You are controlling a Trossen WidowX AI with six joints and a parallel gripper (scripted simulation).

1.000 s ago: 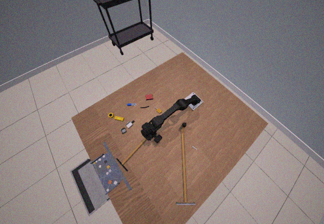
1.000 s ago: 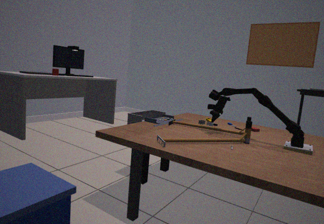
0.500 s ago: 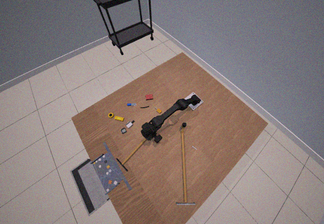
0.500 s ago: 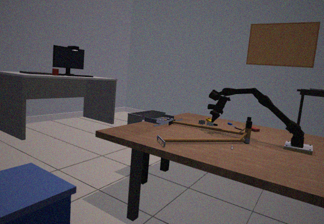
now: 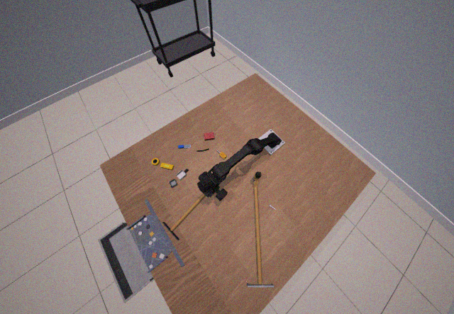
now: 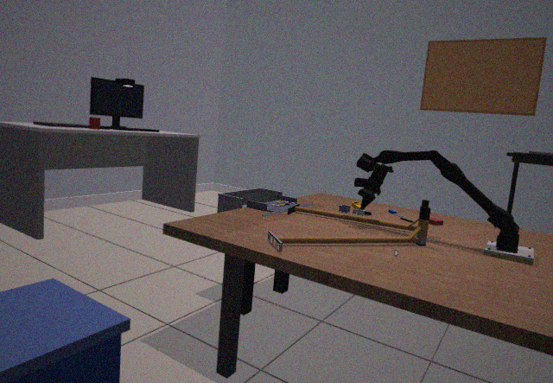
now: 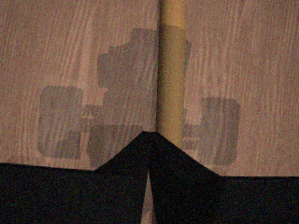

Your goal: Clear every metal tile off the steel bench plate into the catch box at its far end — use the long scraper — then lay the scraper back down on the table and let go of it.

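Right now the long scraper is 30 mm ahead of my gripper tip, 10 mm to the right of it and 10 mm below it. From my gripper tip the other things lie so: scoop: 80 mm ahead, 220 mm to the right, 60 mm below; grey box: 170 mm ahead, 200 mm to the right, 60 mm below; yellow ribbed bit: 220 mm behind, 170 mm to the right, 50 mm below.
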